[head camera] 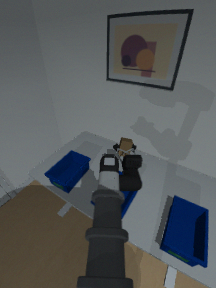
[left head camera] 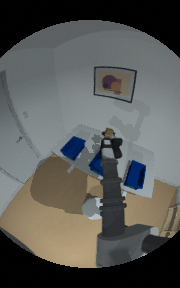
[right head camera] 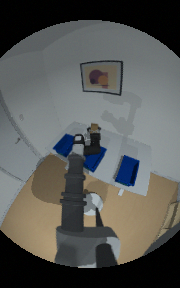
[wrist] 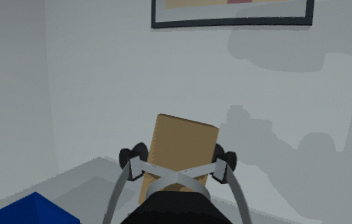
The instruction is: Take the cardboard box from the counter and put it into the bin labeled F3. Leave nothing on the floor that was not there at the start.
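Frame: origin at the robot's base, x back, y right, z up, level; centimetres.
Seen in the pictures: gripper, between the fingertips: [head camera: 124, 145] [left head camera: 107, 131] [right head camera: 93, 127] [wrist: 177, 155]; robot's base, origin of its link: [left head camera: 93, 207] [right head camera: 90, 203].
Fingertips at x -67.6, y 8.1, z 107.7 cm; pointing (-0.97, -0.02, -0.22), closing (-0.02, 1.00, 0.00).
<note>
Pixels of each thing's top centre, then the offset from my fingertips to it. "*": a spot on its surface instead. Level surfaces: height alone.
- cardboard box, centre of its top: [wrist: 179, 112] [head camera: 125, 139] [right head camera: 93, 123] [left head camera: 109, 128] dx +2.4, dy +0.1, dz +6.0 cm
- white counter, height of its surface: dz -38.6 cm
- left bin, centre of its top: [head camera: 68, 165] [left head camera: 72, 144] [right head camera: 64, 142] dx -7.3, dy -38.8, dz -26.6 cm
- middle bin, centre of its top: [head camera: 118, 191] [right head camera: 92, 154] [left head camera: 103, 158] dx +12.7, dy -2.0, dz -26.6 cm
- right bin, centre of its top: [head camera: 188, 225] [right head camera: 128, 168] [left head camera: 137, 172] dx +32.7, dy +34.7, dz -26.6 cm
- blue bin corner, a spot on its surface: [wrist: 37, 211] * dx -22.7, dy -40.1, dz -31.8 cm
The cardboard box [head camera: 126, 142] [left head camera: 108, 131] [right head camera: 94, 127] [wrist: 184, 145] is brown and tilted, held between the fingertips of my gripper [head camera: 125, 148] [left head camera: 108, 134] [right head camera: 94, 131] [wrist: 177, 155], which is shut on it. It is raised above the white counter [head camera: 151, 207] [right head camera: 113, 162]. Three blue bins stand on the counter: a left bin [head camera: 68, 171] [left head camera: 73, 148] [right head camera: 64, 144], a middle bin [head camera: 129, 199] [left head camera: 96, 164] [right head camera: 95, 159] partly hidden by my arm, and a right bin [head camera: 186, 230] [left head camera: 135, 174] [right head camera: 127, 170]. In the head view the gripper appears beyond the middle bin. The bin labels cannot be read.
A framed picture [head camera: 145, 59] [left head camera: 114, 84] [right head camera: 101, 77] hangs on the wall behind the counter. A blue bin corner [wrist: 37, 211] shows at the lower left of the wrist view. A wooden shelf unit stands at the right edge of both side head views. A door is at the left.
</note>
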